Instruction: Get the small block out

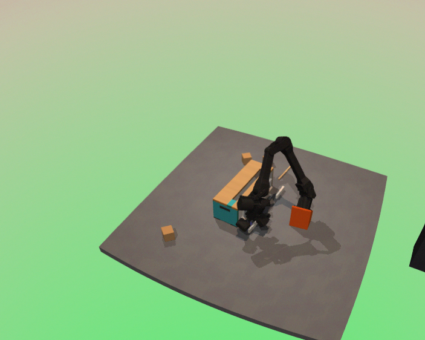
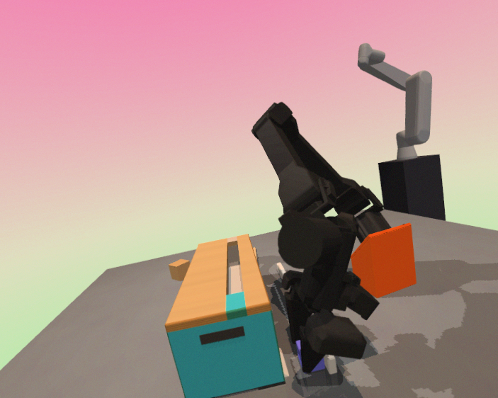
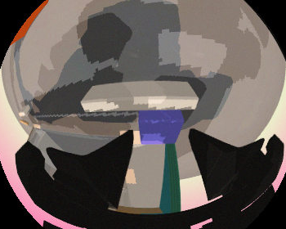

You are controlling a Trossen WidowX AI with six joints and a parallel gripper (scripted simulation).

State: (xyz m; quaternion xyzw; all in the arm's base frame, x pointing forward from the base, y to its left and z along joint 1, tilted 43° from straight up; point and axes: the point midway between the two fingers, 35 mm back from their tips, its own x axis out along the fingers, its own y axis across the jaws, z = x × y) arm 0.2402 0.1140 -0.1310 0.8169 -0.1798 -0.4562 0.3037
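The purple block lies 2 cm behind my gripper tip.
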